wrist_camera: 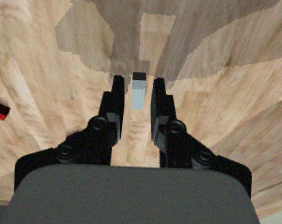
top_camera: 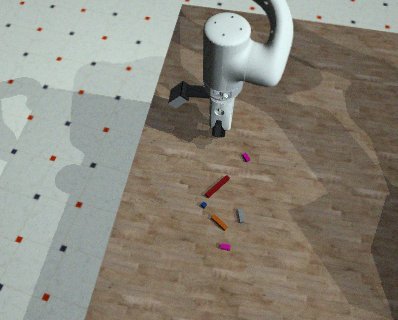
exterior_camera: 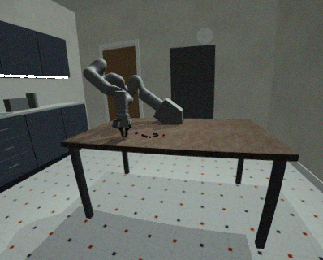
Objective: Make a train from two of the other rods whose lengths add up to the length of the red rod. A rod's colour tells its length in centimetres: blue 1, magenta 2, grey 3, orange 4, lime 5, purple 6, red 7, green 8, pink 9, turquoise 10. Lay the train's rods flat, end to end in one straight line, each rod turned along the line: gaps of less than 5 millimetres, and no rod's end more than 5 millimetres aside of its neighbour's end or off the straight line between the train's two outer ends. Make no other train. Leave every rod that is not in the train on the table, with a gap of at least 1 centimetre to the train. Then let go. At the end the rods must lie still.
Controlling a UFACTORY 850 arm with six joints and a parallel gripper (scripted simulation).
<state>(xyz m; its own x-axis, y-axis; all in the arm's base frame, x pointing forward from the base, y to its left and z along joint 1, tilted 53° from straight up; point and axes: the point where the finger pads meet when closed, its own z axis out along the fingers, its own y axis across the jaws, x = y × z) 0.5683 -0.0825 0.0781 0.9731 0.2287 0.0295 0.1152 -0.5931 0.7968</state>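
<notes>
My gripper is now 2 cm above the grey rod. Round my hand: blue rod (1 cm behind, 20 cm to the left, 2 cm below); then orange rod (6 cm behind, 24 cm to the left, 2 cm below); then red rod (3 cm behind, 15 cm to the left, 2 cm below).
</notes>
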